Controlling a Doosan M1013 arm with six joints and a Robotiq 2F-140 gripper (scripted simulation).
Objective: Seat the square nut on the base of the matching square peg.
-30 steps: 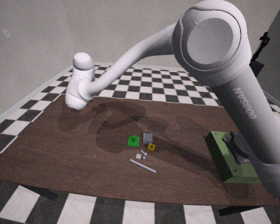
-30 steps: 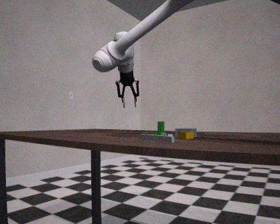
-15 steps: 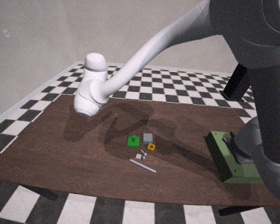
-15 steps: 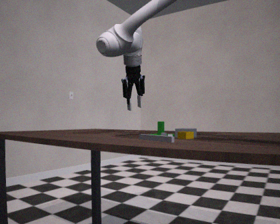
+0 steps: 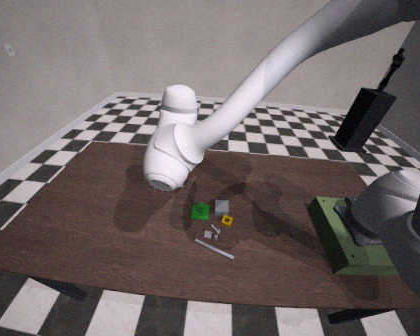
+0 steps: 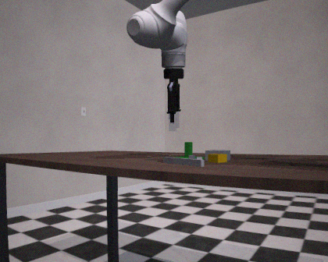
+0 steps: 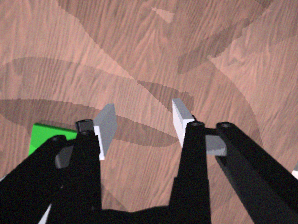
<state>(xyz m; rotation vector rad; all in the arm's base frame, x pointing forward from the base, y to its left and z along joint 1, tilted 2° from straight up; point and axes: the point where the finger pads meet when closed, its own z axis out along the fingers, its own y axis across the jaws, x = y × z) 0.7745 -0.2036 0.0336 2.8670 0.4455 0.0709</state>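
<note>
My gripper is now 170 mm past the grey bolt, 180 mm to the right of it and 130 mm above it. Round my hand: flat square (140 mm behind, 200 mm to the left, 140 mm below); pale grey block (200 mm behind, 70 mm to the left, 120 mm below); grey bar (160 mm behind, 260 mm to the left, 130 mm below).
</note>
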